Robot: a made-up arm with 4 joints. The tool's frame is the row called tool. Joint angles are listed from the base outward. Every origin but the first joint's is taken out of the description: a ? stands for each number. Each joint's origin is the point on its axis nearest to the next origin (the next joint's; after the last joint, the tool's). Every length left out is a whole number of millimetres.
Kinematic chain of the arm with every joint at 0, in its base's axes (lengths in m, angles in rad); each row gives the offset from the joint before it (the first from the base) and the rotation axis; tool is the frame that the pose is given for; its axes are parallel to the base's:
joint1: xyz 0 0 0.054 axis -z
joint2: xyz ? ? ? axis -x
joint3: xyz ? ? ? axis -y
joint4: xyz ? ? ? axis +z
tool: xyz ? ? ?
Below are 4 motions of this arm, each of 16 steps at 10 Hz.
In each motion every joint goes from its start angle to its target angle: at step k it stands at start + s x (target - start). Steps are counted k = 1, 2, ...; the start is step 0. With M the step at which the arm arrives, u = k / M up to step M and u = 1 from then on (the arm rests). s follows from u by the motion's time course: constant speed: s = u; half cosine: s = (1 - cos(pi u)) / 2; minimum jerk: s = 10 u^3 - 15 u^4 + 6 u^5.
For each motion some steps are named. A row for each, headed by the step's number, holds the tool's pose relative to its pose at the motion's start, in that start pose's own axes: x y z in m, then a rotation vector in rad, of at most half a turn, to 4 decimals.
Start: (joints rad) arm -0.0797 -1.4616 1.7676 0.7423
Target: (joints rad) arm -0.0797 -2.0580 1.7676 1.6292
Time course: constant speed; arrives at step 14
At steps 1, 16:
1: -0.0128 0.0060 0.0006 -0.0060 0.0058 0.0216
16: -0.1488 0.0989 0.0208 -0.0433 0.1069 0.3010

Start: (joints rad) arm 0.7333 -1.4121 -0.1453 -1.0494
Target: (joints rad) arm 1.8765 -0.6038 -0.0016 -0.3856
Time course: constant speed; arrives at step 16
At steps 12, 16:
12: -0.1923 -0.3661 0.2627 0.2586 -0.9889 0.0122
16: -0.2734 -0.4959 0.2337 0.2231 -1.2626 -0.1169

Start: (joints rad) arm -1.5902 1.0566 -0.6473 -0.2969
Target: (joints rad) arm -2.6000 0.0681 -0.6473 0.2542
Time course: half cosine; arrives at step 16
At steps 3, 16:
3: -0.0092 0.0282 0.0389 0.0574 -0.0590 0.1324
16: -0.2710 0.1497 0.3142 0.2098 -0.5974 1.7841

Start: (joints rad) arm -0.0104 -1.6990 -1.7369 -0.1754
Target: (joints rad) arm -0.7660 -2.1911 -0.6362 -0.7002
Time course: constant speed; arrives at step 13
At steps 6, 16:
6: 0.1405 0.0462 0.0971 0.1465 -0.1288 -0.0256
16: 0.3188 0.0795 0.1911 0.5396 -0.1481 -0.1867

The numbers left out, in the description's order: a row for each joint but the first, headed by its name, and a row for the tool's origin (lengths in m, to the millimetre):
joint2: 0.25 -0.254 0
joint3: 0 -0.235 -0.051
joint4: 0.06 0 -0.052
tool: -0.007 0.242 0

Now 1 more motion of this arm.
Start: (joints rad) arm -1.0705 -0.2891 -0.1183 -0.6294
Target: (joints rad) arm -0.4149 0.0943 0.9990 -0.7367
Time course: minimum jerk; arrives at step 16
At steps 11, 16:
11: -0.1030 -0.2776 0.2274 0.2172 -1.0551 -0.4979
16: -0.1721 -0.3172 0.2585 0.2073 -1.2891 -0.5533

